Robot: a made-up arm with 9 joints. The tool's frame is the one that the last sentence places. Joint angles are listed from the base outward.
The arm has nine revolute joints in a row. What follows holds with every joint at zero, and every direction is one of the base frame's. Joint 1 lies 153.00 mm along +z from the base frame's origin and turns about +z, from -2.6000 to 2.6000 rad. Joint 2 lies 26.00 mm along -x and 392.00 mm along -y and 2.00 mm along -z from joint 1 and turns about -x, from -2.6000 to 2.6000 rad. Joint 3 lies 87.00 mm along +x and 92.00 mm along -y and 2.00 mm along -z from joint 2 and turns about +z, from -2.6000 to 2.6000 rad. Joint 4 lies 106.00 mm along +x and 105.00 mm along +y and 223.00 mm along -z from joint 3 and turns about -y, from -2.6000 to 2.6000 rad. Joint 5 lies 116.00 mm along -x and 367.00 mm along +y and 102.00 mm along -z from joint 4 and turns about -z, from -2.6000 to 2.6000 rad. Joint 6 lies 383.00 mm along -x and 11.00 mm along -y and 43.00 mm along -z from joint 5 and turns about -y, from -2.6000 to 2.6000 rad. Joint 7 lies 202.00 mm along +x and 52.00 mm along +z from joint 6 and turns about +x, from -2.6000 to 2.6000 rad. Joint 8 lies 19.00 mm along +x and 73.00 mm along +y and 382.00 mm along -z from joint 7 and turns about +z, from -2.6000 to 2.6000 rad. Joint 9 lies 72.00 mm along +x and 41.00 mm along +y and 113.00 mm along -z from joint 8 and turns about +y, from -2.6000 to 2.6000 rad. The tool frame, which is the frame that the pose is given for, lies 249.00 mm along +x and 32.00 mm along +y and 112.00 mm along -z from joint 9; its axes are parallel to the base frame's.
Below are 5 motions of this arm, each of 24 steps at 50 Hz.
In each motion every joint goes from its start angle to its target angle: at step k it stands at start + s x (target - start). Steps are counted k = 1, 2, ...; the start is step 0. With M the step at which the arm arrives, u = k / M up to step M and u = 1 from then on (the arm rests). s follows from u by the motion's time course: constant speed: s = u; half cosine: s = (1 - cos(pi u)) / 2; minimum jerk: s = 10 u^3 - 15 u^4 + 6 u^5.
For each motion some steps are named. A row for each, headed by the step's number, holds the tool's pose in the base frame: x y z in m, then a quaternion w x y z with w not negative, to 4 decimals.
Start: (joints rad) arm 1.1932 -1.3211 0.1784 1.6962 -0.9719 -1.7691 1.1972 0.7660 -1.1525
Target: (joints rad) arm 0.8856 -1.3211 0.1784 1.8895 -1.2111 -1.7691 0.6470 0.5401 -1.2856
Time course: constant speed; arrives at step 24
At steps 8, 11, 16, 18, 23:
8: -0.0385 0.8529 0.3919 0.4760 0.8364 -0.2221 0.1567
11: 0.0162 0.8641 0.3527 0.5018 0.8055 -0.2682 0.1655
16: 0.1170 0.8683 0.2870 0.5435 0.7458 -0.3430 0.1753
18: 0.1600 0.8644 0.2609 0.5596 0.7191 -0.3719 0.1776
23: 0.2714 0.8390 0.1975 0.5974 0.6455 -0.4407 0.1795

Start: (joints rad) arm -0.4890 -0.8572 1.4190 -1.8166 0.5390 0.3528 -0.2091 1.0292 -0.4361
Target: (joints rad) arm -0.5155 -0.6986 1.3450 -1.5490 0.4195 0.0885 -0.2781 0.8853 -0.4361
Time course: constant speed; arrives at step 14
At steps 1, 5, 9, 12, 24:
1: -0.8143 -0.1283 -0.3038 0.6829 -0.0434 0.1877 0.7046
5: -0.8387 -0.1382 -0.3146 0.6968 -0.0328 0.2071 0.6859
9: -0.8636 -0.1476 -0.3258 0.7086 -0.0239 0.2264 0.6678
12: -0.8825 -0.1546 -0.3346 0.7162 -0.0184 0.2408 0.6548
24: -0.8952 -0.1591 -0.3407 0.7207 -0.0153 0.2503 0.6463

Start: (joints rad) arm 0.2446 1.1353 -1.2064 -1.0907 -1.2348 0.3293 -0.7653 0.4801 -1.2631
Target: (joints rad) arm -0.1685 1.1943 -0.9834 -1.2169 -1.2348 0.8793 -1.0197 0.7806 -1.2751
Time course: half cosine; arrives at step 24
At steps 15, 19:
15: 0.5035 -0.5879 -0.1778 0.7372 -0.2931 -0.4189 0.4419
19: 0.4495 -0.6332 -0.1501 0.7396 -0.3244 -0.3997 0.4336

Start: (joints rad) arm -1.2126 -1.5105 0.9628 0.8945 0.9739 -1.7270 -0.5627 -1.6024 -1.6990
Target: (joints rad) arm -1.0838 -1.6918 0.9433 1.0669 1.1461 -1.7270 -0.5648 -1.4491 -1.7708
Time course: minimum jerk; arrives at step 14
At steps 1, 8, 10, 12, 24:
1: 0.3387 0.7193 0.5107 0.5553 0.0024 -0.4113 -0.7228
8: 0.2072 0.6884 0.7539 0.5181 0.1524 -0.4486 -0.7121
10: 0.1483 0.6652 0.8337 0.4999 0.2052 -0.4574 -0.7062
12: 0.1139 0.6497 0.8751 0.4889 0.2338 -0.4612 -0.7026
24: 0.1072 0.6465 0.8829 0.4867 0.2392 -0.4618 -0.7019

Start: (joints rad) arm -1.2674 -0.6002 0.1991 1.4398 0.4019 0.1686 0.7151 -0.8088 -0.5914
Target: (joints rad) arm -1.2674 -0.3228 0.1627 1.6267 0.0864 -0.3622 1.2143 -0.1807 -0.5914
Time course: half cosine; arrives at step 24
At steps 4, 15, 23, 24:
4: 0.3305 -0.3958 0.3599 0.0354 -0.2595 0.8365 0.4813
15: 0.5141 -0.2821 0.3525 0.2337 0.2220 -0.8997 -0.2945
23: 0.5705 -0.2233 0.2928 0.3350 0.2184 -0.8943 -0.2008
24: 0.5710 -0.2226 0.2918 0.3363 0.2184 -0.8941 -0.1995

